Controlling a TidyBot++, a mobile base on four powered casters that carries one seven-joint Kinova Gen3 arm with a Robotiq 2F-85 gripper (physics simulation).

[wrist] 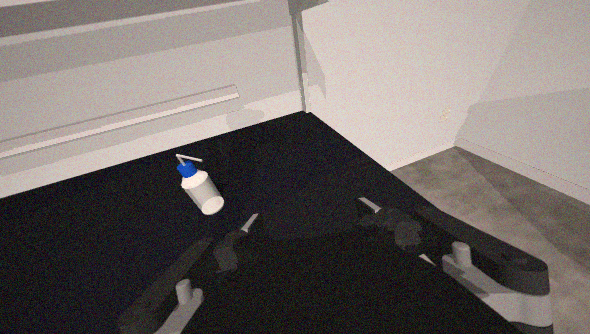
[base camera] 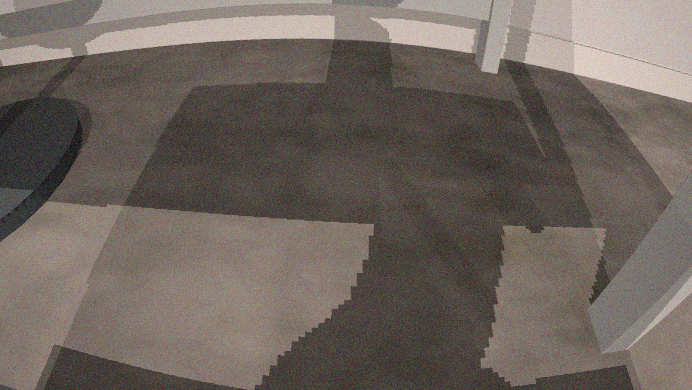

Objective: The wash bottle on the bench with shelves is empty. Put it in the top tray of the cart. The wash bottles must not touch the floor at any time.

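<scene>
A white wash bottle with a blue cap and a bent white spout stands on the black bench top, left of centre in the wrist view. My gripper is open, with no object between its fingertips. The bottle is beyond and to the left of the left fingertip, apart from it. The cart and its top tray do not show in either view.
A post rises at the bench's back corner, with a pale rail along the back panel. A wall stands right of the bench. In the base view, grey legs stand at the right and a dark round seat-like disc at the left.
</scene>
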